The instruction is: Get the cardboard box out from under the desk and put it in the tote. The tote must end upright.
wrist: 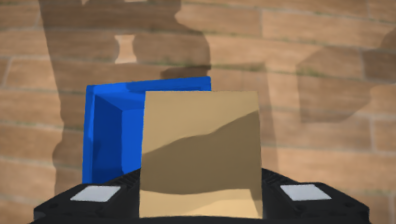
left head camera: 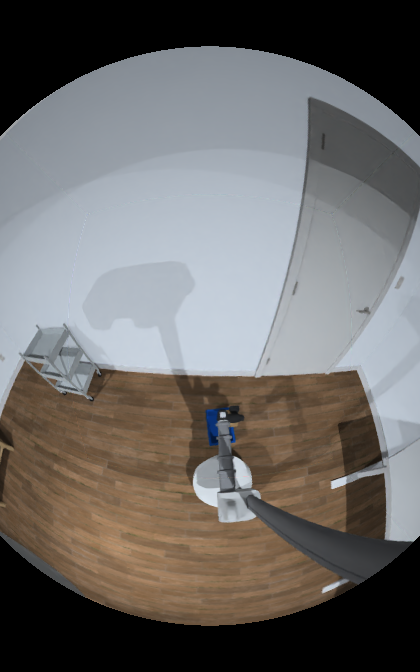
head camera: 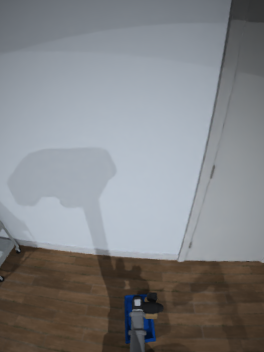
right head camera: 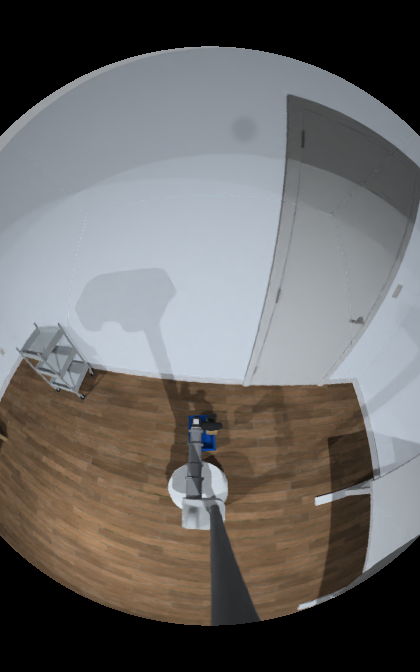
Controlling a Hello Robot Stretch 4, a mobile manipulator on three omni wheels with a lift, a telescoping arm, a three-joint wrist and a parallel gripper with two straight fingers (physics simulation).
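Places are measured from the robot's base along level axes (x ahead, y left, z up), in millimetres.
Where they show: gripper, fingertip midpoint: (wrist: 201,180).
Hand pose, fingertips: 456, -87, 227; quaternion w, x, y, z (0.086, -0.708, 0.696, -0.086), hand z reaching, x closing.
Note:
After its pixels a point has its place, as x, y, z.
The cardboard box (wrist: 201,125) {495, -87, 263} (head camera: 151,316) {403, -88, 259} (right head camera: 212,432) is held between the two black fingers of my gripper (wrist: 201,180) {456, -87, 227} (head camera: 153,305) {456, -87, 227} (left head camera: 234,416) {456, -87, 227} (right head camera: 212,425). The gripper is shut on it. The blue tote (wrist: 88,135) {503, 87, 93} (head camera: 127,320) {427, 74, 41} (left head camera: 210,426) {464, 62, -24} (right head camera: 209,445) stands upright on the floor beneath. In the wrist view the box is over the tote's right part and reaches past its right side. It hides that side and part of the tote's inside. The tote's left part shows open. My arm covers some of the tote in the head views.
A grey wheeled cart (left head camera: 47,342) {887, 1491, 636} (right head camera: 44,341) stands at the far left by the wall. A closed door (left head camera: 320,320) {910, -760, 743} (right head camera: 305,325) is ahead to the right. The white desk (left head camera: 407,485) {-414, -1080, 693} (right head camera: 395,505) is at the right. My round white base (left head camera: 206,480) {12, 107, 187} is close behind the tote.

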